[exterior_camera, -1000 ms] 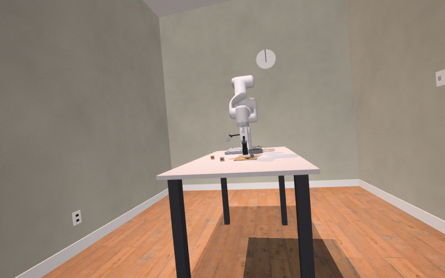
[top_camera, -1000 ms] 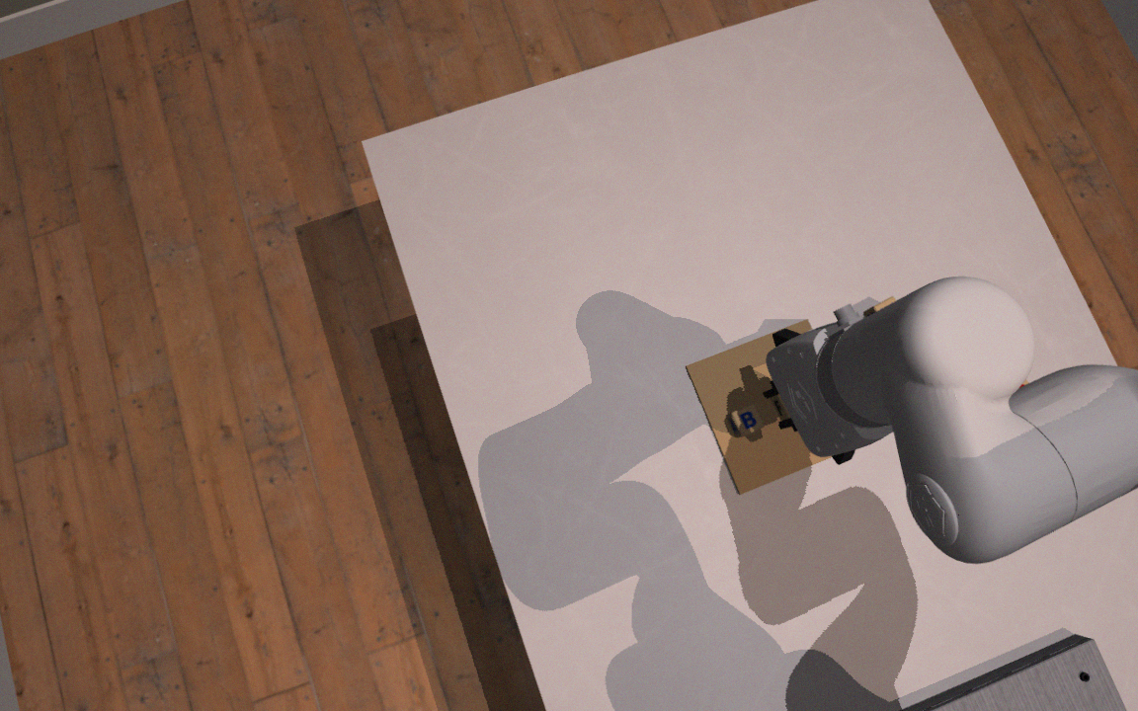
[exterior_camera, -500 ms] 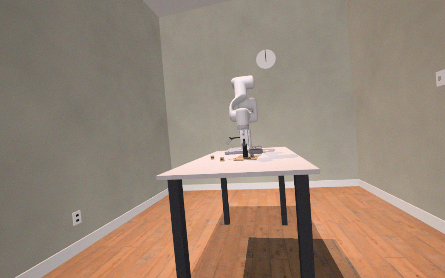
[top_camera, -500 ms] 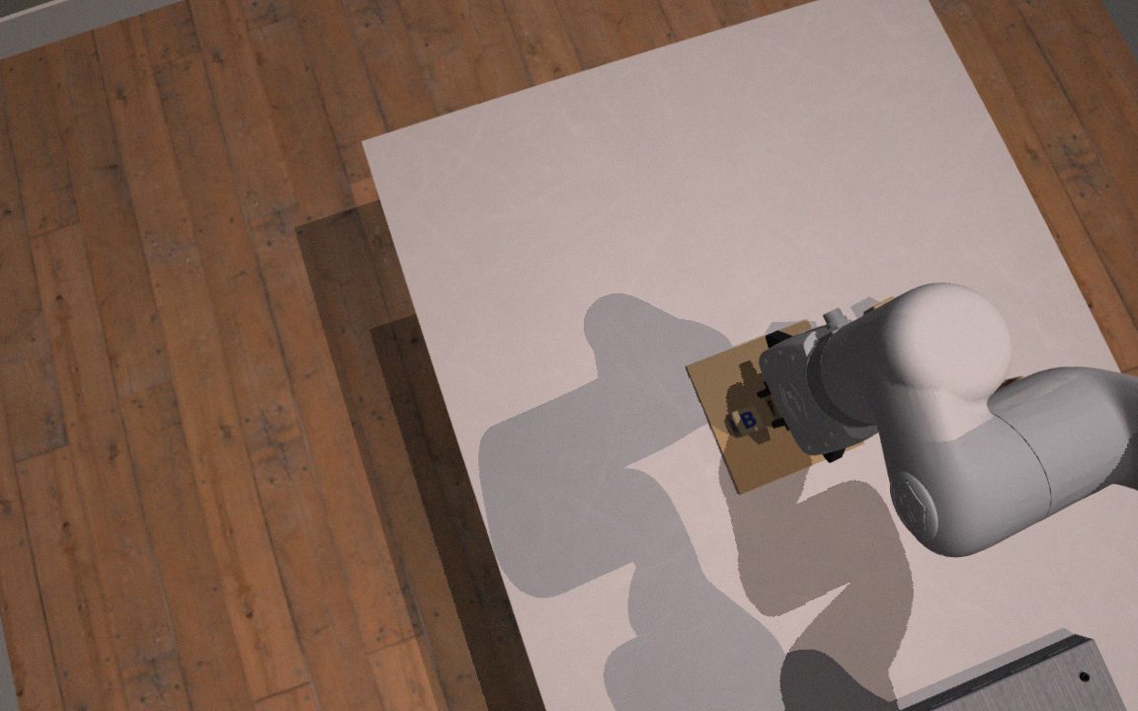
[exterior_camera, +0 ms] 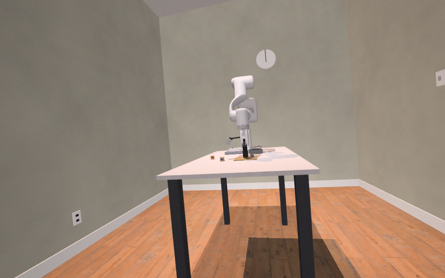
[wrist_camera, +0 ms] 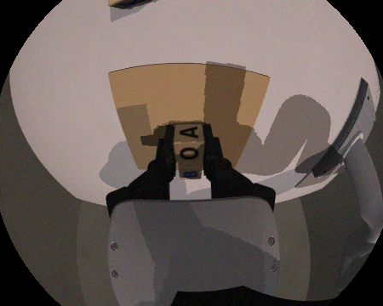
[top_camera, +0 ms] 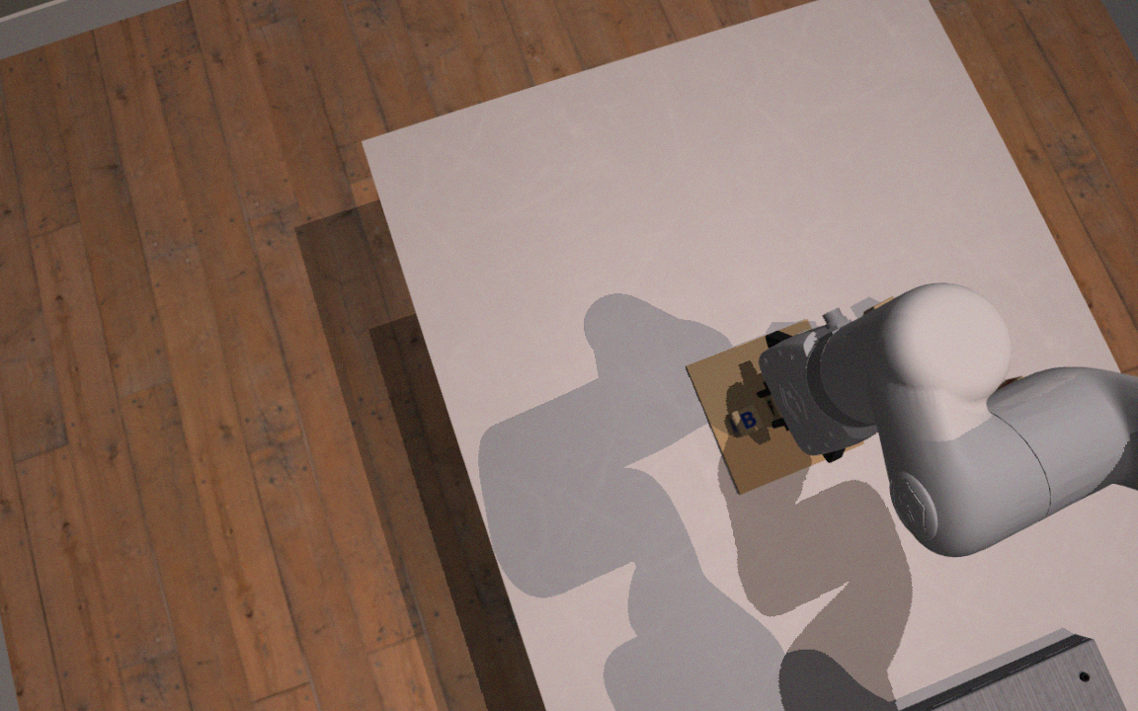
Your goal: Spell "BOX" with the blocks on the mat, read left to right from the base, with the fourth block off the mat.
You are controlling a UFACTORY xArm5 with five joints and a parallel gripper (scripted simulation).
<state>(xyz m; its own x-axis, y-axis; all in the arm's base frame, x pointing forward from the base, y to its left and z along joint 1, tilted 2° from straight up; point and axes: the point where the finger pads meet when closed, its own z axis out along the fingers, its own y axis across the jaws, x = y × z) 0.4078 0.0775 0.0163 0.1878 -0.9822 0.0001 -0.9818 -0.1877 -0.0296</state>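
Right now my hand is 3 cm above the tan mat.
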